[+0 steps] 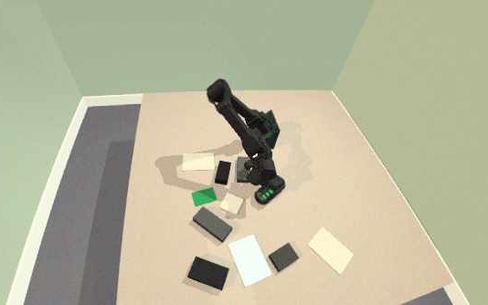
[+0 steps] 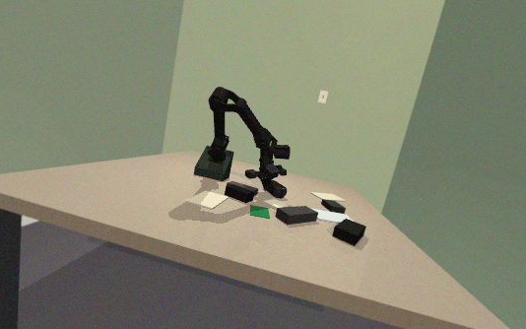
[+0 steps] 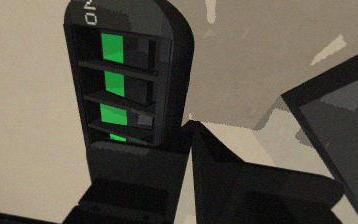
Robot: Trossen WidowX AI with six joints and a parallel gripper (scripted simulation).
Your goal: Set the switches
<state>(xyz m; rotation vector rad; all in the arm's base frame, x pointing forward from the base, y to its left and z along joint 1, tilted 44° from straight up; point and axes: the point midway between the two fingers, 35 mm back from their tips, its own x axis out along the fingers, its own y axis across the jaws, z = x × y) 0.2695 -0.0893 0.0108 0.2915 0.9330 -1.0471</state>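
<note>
The grey module is 100 mm behind my gripper tip and 70 mm to the right of it. Also, from my gripper tip: cream tile: 150 mm to the right, 60 mm ahead, 10 mm below; green card: 260 mm to the right, 20 mm ahead, 10 mm below; black block: 170 mm to the right, 90 mm behind, 10 mm above.
</note>
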